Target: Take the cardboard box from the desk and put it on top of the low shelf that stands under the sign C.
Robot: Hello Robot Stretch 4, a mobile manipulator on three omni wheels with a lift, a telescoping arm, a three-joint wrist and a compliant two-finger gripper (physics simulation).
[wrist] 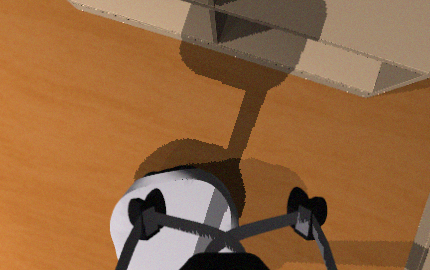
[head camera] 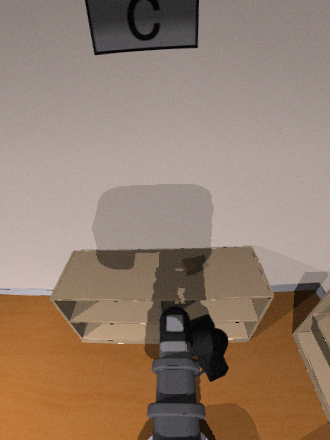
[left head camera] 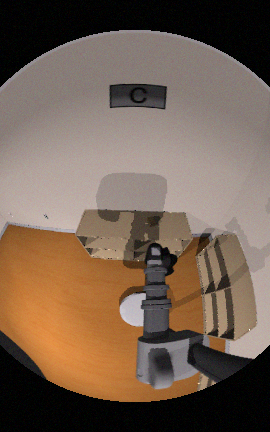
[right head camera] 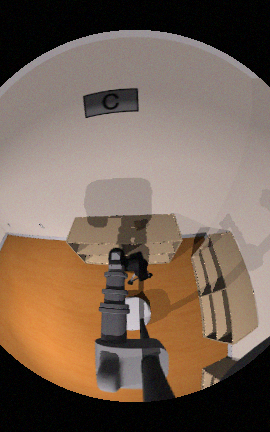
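Where they show: gripper, fingertip midpoint: (wrist: 226, 204) (head camera: 203, 377); robot's base, link origin: (left head camera: 137, 308) (right head camera: 132, 312).
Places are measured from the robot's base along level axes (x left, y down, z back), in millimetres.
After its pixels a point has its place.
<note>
The cardboard box (head camera: 194, 265) {x -114, y -632, z -840 mm} (left head camera: 155, 220) {x -120, y -633, z -829 mm} (right head camera: 141, 224) {x -115, y -632, z -837 mm} is a small brown block in shadow on top of the low shelf (head camera: 100, 280) {x 432, y -582, z -777 mm} (left head camera: 95, 225) {x 485, y -582, z -784 mm} (right head camera: 90, 232) {x 412, y -582, z -781 mm} (wrist: 370, 30) {x -329, y -316, z -721 mm}, a little right of its middle. The sign C (head camera: 175, 30) {x -29, y -1678, z -1065 mm} (left head camera: 137, 96) {x 88, y -1706, z -1064 mm} (right head camera: 111, 103) {x 77, y -1699, z -1064 mm} hangs on the wall above this shelf. My gripper (right head camera: 141, 278) {x -87, y -742, z -273 mm} (wrist: 226, 204) {x -87, y -742, z -273 mm} is open and empty, with its two fingertips wide apart in the wrist view. It is in front of the shelf, apart from the box. The box does not show in the wrist view. The desk does not show.
A second shelf unit (left head camera: 242, 290) {x -1031, y -582, z 8 mm} (right head camera: 242, 295) {x -1052, y -581, z 64 mm} stands to the right along the side wall. The round white robot base (left head camera: 131, 310) {x 74, y -187, z 15 mm} (right head camera: 137, 312) {x -65, y -187, z -11 mm} (wrist: 165, 220) is on the wooden floor below the arm. Part of another shelf shows at the lower right.
</note>
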